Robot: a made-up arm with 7 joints.
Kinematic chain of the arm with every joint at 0, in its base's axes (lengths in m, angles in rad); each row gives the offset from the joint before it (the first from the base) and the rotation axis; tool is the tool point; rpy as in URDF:
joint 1: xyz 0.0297 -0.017 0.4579 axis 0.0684 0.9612 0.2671
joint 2: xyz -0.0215 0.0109 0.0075 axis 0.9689 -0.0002 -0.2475
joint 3: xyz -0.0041 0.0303 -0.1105 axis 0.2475 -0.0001 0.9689
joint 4: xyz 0.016 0.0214 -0.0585 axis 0.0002 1 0
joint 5: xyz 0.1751 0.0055 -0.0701 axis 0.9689 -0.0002 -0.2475
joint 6: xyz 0.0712 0.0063 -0.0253 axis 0.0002 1 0
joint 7: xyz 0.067 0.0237 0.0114 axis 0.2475 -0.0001 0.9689
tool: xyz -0.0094 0.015 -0.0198 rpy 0 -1.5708 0
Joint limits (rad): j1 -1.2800..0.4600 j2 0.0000..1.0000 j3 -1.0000..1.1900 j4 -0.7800..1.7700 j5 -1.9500..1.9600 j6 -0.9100..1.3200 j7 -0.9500..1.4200
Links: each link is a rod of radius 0.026 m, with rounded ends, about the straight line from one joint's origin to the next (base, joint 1, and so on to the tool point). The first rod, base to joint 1, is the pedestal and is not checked.
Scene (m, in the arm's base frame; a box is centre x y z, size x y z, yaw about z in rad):
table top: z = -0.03
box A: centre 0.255 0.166 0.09 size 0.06 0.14 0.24 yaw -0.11
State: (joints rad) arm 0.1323 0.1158 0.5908 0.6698 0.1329 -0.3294 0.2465
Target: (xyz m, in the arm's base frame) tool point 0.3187 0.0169 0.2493
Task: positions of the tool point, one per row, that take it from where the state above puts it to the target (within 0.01 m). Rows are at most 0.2 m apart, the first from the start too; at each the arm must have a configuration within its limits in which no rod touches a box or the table.
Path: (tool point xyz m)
1: 0.1624 0.3467 0.1983
2: 0.2333 0.3648 0.3310
3: 0.3111 0.2825 0.3529
4: 0.3581 0.1832 0.3952
5: 0.3599 0.1571 0.3492
6: 0.3541 0.1192 0.3086
7: 0.3404 0.0714 0.2748
8: 0.3187 0.0169 0.2493

